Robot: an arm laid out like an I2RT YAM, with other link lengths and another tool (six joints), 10 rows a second.
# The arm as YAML. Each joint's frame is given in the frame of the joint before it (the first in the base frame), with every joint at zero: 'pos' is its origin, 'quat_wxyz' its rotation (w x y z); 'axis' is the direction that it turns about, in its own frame. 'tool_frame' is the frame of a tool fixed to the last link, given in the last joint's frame.
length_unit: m
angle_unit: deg
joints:
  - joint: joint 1
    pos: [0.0, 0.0, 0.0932]
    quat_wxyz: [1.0, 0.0, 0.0, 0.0]
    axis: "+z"
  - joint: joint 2
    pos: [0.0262, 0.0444, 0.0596]
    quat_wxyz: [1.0, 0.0, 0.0, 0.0]
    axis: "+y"
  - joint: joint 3
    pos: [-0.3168, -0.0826, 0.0]
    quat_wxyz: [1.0, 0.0, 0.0, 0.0]
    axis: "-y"
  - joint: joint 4
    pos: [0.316, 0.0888, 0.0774]
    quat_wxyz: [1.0, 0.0, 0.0, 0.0]
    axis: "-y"
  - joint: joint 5
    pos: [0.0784, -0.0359, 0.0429]
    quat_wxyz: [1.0, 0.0, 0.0, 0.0]
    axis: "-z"
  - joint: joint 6
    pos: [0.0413, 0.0, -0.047]
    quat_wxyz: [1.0, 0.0, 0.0, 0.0]
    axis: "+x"
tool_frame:
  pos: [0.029, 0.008, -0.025]
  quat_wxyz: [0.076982, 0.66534, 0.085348, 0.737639]
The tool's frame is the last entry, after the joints.
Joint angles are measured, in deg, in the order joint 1, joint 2, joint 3, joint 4, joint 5, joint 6. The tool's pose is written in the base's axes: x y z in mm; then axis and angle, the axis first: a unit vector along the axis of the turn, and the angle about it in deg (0 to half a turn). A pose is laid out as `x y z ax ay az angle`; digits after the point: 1 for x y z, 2 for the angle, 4 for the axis.
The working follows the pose.
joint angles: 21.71, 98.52, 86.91, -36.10, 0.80, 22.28
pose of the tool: 435.2 206.2 351.9 -0.9121 -0.0958 -0.3985 169.15
Where each joint sits with the arm in this pose, in the base's axes (m; each line is computed from the numbers above, not from the rounded line before):
joint 1: 0.0000 0.0000 0.0932
joint 2: 0.0079 0.0509 0.1528
joint 3: 0.0821 -0.0084 0.4661
joint 4: 0.3513 0.1943 0.4783
joint 5: 0.4431 0.1922 0.4492
joint 6: 0.4368 0.1891 0.3870
the tool: 0.4352 0.2062 0.3519

